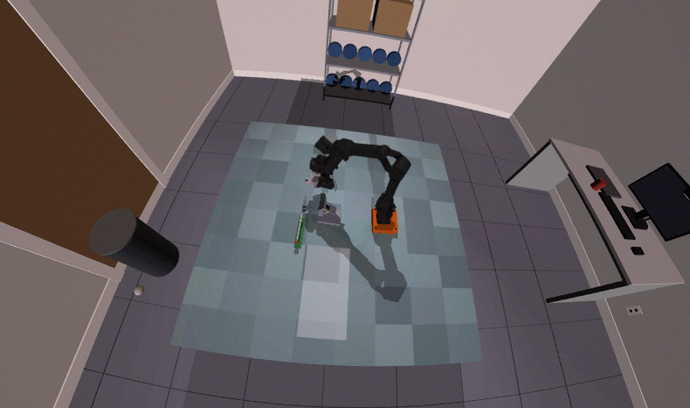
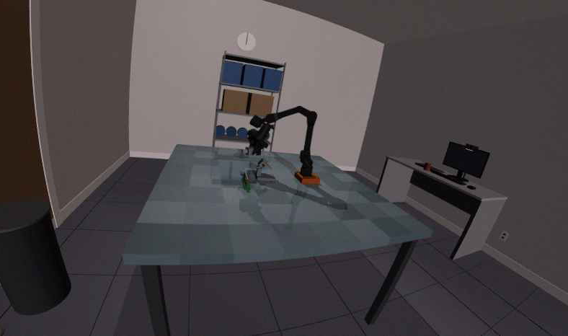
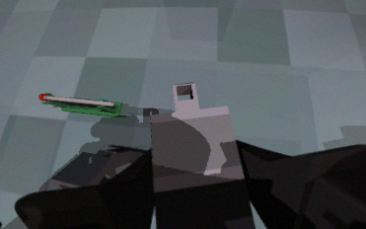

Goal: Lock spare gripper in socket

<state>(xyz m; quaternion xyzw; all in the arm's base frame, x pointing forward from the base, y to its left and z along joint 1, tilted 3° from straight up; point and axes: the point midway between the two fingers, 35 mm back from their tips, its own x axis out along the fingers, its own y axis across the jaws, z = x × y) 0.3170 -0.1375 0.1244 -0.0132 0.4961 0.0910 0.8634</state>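
My gripper tip is now 60 mm past the grey mount, 120 mm to the right of it and 60 mm above it. Round my gripper tip: green bracket 60 mm ahead, 220 mm to the left, 90 mm below; then spare gripper 20 mm above.
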